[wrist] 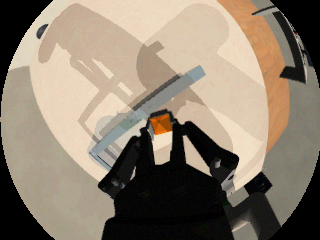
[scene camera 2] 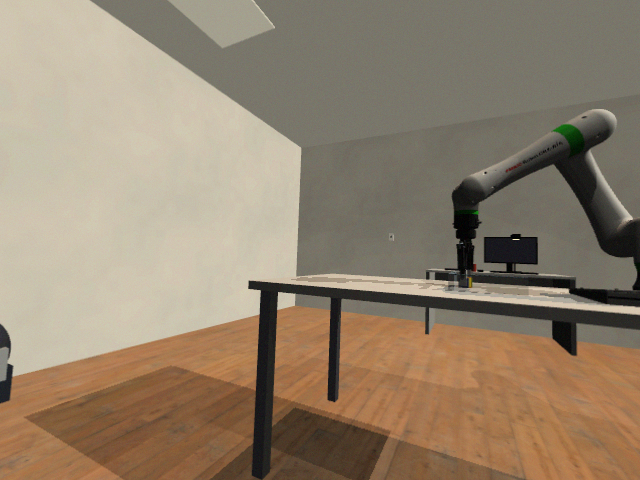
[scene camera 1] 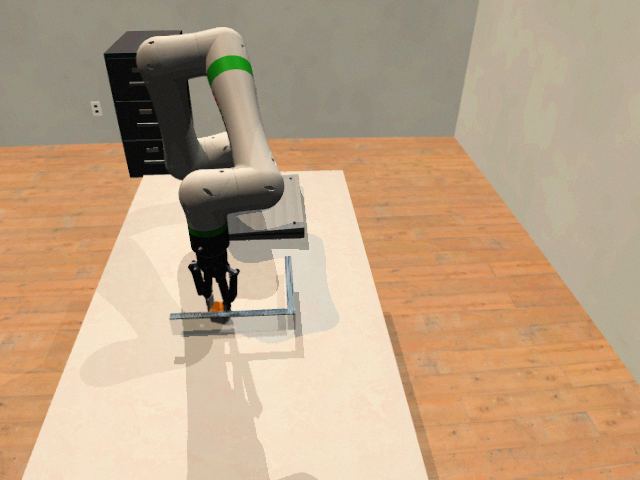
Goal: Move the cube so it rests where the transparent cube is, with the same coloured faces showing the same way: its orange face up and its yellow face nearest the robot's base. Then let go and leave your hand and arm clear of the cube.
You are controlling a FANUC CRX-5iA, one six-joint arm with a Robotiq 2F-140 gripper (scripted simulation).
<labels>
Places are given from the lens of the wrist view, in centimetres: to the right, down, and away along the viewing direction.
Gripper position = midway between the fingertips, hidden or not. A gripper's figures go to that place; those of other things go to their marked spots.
gripper (wrist: 161, 119): 0, 0, 22
fence bar (wrist: 184, 81): 4, -6, 14
</labels>
